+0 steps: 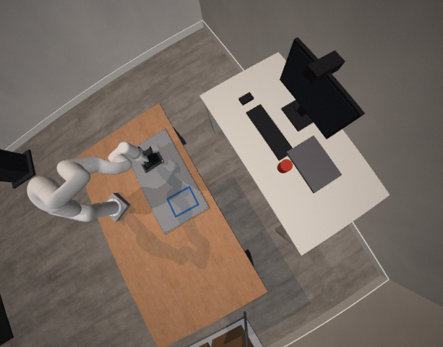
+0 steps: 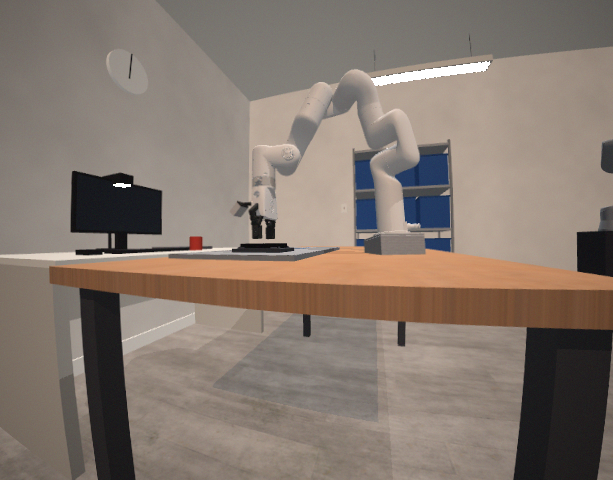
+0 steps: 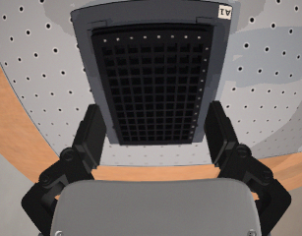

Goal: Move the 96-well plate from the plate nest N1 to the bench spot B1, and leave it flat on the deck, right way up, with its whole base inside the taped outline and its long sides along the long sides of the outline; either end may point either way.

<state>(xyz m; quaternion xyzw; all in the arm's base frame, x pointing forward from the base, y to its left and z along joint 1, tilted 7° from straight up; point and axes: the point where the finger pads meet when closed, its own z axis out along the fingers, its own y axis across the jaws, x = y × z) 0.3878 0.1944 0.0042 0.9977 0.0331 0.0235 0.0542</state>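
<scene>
The black 96-well plate lies 30 mm below my hand. From my hand the other things lie so: dark plate nest N1 (40 mm below).
</scene>
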